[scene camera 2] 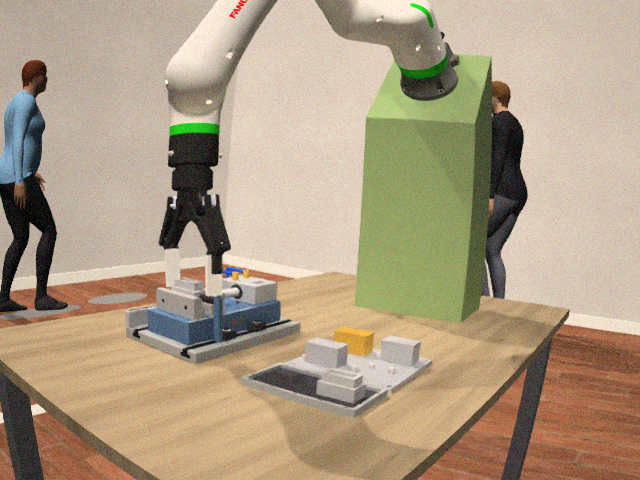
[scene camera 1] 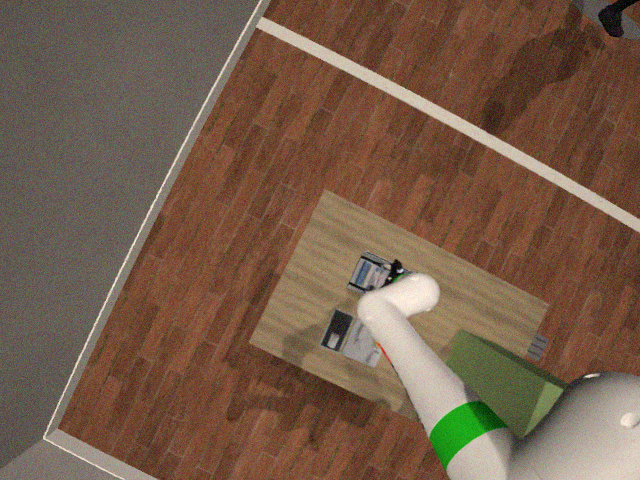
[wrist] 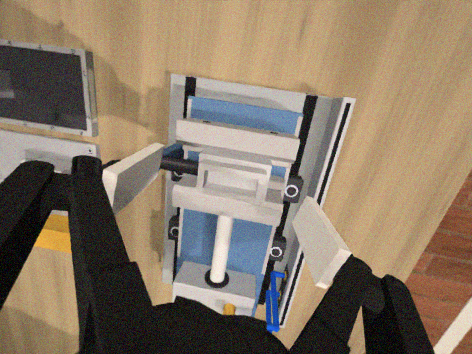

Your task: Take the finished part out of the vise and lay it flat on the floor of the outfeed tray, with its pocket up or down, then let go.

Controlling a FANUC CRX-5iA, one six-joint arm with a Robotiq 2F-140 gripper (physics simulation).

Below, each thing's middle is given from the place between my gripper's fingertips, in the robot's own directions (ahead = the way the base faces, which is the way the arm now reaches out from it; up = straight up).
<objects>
Now: the vise (scene camera 2: 178,328) 60 mm behind my hand and 60 mm below it. Round my hand: yellow block (scene camera 2: 360,342) 160 mm behind, 240 mm to the left, 70 mm below; light grey plate (scene camera 2: 379,377) 110 mm behind, 290 mm to the left, 90 mm below.
</objects>
